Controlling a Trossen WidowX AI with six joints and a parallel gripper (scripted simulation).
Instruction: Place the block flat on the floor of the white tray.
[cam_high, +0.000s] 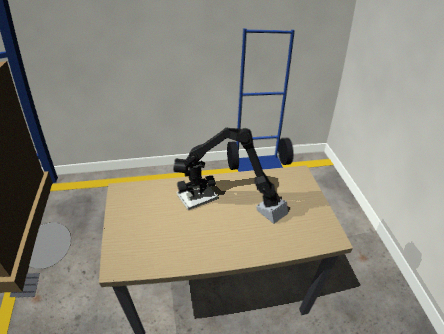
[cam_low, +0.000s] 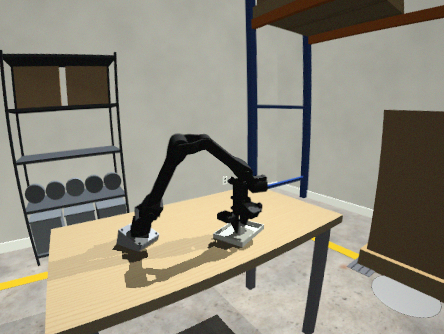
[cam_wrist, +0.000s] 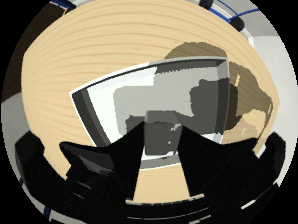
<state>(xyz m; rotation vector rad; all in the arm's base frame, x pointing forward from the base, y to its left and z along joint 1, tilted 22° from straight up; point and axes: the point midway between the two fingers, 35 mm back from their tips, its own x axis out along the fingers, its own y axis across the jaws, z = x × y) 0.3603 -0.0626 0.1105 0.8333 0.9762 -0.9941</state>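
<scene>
My gripper is now 2 cm above the small grey block. Round my hand: white tray 3 cm below.
</scene>
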